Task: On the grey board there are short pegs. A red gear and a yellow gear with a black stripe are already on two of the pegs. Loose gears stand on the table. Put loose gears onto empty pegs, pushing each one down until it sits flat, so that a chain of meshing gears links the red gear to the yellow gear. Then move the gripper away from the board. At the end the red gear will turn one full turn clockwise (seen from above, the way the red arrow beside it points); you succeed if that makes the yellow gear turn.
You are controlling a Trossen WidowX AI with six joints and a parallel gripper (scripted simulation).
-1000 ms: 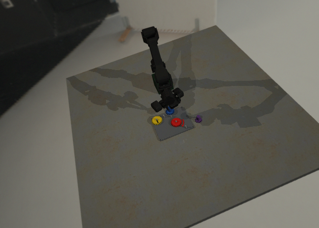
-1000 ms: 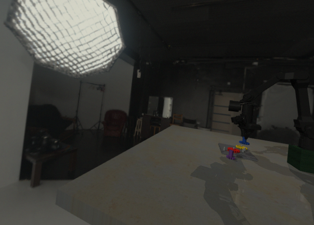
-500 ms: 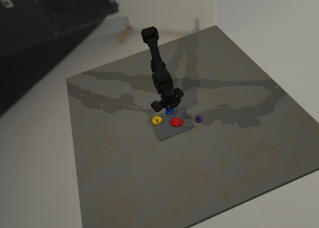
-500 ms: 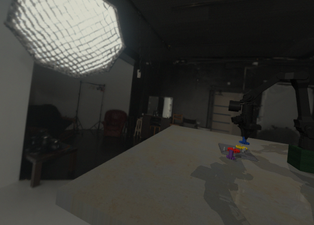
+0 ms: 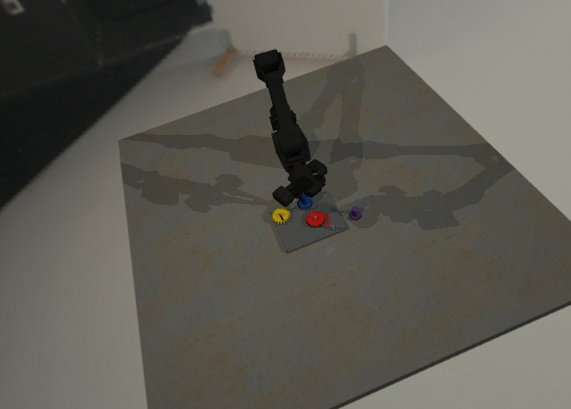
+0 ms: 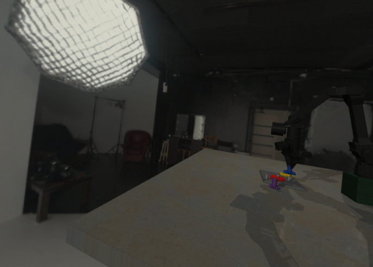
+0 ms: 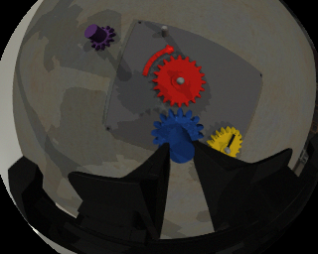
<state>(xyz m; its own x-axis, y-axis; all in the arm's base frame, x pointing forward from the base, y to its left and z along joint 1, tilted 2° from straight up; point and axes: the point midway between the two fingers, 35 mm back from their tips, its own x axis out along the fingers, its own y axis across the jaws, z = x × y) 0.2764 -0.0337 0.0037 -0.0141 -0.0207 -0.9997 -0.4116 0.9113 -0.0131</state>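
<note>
My gripper tip is 6 cm above the red gear, 5 cm short of it and 1 cm to the right of it. The rest, counted from my gripper tip: red arrow 7 cm ahead, 6 cm below, 5 cm to the left; then yellow gear 9 cm to the right, 6 cm below, 1 cm behind; then blue gear 1 cm below.
</note>
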